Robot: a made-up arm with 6 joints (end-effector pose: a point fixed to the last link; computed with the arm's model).
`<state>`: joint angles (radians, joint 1 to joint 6).
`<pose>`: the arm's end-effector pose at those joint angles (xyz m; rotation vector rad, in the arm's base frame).
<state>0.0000 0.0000 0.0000 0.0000 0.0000 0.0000</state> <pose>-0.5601 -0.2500 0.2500 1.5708 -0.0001 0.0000</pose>
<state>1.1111 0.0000 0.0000 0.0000 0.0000 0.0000</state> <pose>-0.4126 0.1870 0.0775 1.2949 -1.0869 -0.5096</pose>
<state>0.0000 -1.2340 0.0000 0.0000 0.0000 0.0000</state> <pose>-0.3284 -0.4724 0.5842 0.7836 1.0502 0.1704</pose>
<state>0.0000 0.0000 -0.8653 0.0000 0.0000 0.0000</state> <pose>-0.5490 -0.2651 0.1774 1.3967 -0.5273 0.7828</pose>
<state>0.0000 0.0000 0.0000 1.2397 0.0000 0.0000</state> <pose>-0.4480 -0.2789 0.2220 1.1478 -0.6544 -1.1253</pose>
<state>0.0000 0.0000 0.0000 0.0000 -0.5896 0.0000</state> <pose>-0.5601 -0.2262 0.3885 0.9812 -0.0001 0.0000</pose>
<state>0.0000 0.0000 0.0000 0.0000 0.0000 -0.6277</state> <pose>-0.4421 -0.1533 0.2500 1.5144 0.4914 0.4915</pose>
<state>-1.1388 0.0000 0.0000 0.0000 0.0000 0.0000</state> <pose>-0.1938 -0.5846 0.3351 1.4859 1.1453 0.5371</pose>
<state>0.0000 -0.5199 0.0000 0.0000 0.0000 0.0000</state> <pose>-0.5135 -0.3945 0.3891 1.2734 0.4685 0.0760</pose>
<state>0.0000 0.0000 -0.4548 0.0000 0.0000 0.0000</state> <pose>-0.5624 -0.2575 0.2104 1.5057 -0.2796 0.4150</pose>
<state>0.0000 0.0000 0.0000 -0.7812 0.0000 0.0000</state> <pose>-0.6183 -0.3019 0.2468 1.6189 0.4356 0.7493</pose>
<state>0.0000 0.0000 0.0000 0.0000 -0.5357 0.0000</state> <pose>-0.5601 -0.2317 0.3767 1.0351 -0.0001 0.0000</pose>
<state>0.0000 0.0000 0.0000 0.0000 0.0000 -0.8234</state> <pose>-0.4202 -0.1104 0.2500 1.4734 0.6432 0.6433</pose>
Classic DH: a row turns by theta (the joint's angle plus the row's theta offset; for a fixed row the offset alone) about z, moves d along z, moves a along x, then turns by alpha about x. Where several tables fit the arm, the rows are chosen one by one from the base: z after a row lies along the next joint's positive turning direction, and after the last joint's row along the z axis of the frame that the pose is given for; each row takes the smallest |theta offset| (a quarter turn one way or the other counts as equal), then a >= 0, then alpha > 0; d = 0 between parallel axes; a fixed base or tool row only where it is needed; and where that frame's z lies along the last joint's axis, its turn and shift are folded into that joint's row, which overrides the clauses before.
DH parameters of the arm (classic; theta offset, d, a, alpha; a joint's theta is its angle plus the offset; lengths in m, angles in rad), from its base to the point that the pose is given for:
base (fixed): -0.2645 0.649 -0.0652 2.7832
joint 1: -1.4434 0.4011 -0.0991 -0.6917
joint 2: 1.4331 -0.1249 -0.3255 1.8916
joint 3: 0.8427 -0.2036 -0.0411 -1.1432
joint 4: 1.402 0.0629 -0.3369 1.7446
joint 5: -0.2587 -0.1171 0.01 -1.5708
joint 6: -1.5708 0.03 0.09 -1.5708
tool (fixed): 0 0.23 0 0

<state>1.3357 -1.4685 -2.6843 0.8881 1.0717 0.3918</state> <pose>-0.3143 0.1354 0.3373 2.3739 -0.4923 1.6269</pose>
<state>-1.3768 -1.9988 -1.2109 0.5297 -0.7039 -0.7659</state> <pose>0.1413 -0.1565 0.6091 0.5506 -1.6496 -2.5394</pose>
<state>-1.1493 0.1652 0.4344 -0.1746 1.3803 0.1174</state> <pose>-0.5341 -0.5165 0.2970 2.3896 1.5591 -1.0672</pose>
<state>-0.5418 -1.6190 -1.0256 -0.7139 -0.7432 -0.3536</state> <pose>0.0813 -0.5719 0.7363 0.0954 1.3214 2.7180</pose>
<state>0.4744 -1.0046 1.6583 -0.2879 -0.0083 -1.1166</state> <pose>-0.4584 -0.1054 0.2715 1.8377 1.7636 -1.1862</pose>
